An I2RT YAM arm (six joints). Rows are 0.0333 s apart.
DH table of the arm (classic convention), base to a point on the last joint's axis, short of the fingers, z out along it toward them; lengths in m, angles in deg. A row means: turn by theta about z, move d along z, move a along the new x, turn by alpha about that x. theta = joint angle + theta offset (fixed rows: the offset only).
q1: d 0.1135  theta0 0  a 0.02  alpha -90
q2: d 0  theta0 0  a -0.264  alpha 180
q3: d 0  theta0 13.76  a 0.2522  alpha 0
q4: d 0  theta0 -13.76  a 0.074  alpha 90
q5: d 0  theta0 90  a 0  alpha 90
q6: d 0.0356  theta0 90  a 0  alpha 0
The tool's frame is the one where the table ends.
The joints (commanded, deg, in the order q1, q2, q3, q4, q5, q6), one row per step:
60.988, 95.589, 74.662, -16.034, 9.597, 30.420
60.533, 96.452, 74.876, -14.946, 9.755, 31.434
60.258, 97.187, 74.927, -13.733, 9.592, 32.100
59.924, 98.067, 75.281, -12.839, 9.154, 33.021
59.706, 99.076, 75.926, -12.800, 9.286, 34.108
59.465, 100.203, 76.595, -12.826, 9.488, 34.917
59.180, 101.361, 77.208, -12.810, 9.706, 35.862
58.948, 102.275, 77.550, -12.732, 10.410, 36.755
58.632, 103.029, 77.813, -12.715, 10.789, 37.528
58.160, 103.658, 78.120, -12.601, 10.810, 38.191
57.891, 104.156, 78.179, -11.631, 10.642, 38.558
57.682, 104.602, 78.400, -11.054, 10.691, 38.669
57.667, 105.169, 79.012, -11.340, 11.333, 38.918
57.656, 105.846, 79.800, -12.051, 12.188, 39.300
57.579, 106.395, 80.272, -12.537, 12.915, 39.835
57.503, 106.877, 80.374, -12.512, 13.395, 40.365
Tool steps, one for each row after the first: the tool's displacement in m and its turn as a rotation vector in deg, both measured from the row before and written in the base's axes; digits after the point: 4 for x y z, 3 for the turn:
0.0047, 0.0020, -0.0026, 0.877, 0.319, -1.180
0.0033, 0.0022, -0.0026, 0.866, 0.227, -0.532
0.0038, 0.0025, -0.0023, 0.944, 0.603, -0.510
0.0034, 0.0026, -0.0028, 0.268, 0.761, -0.953
0.0037, 0.0027, -0.0036, -0.038, 0.631, -0.875
0.0040, 0.0025, -0.0042, -0.005, 0.720, -1.017
0.0033, 0.0015, -0.0040, -0.149, 0.409, -1.324
0.0034, 0.0007, -0.0036, -0.092, 0.488, -1.080
0.0041, 0.0001, -0.0024, 0.191, 0.470, -0.890
0.0029, 0.0011, -0.0017, 0.714, 0.012, -0.358
0.0025, 0.0010, -0.0009, 0.345, -0.151, -0.314
0.0016, 0.0016, -0.0008, -0.268, -0.062, -0.674
0.0018, 0.0016, -0.0012, -0.563, 0.086, -0.916
0.0017, 0.0008, -0.0018, -0.400, 0.204, -0.971
0.0014, 0.0006, -0.0028, -0.144, 0.211, -0.774

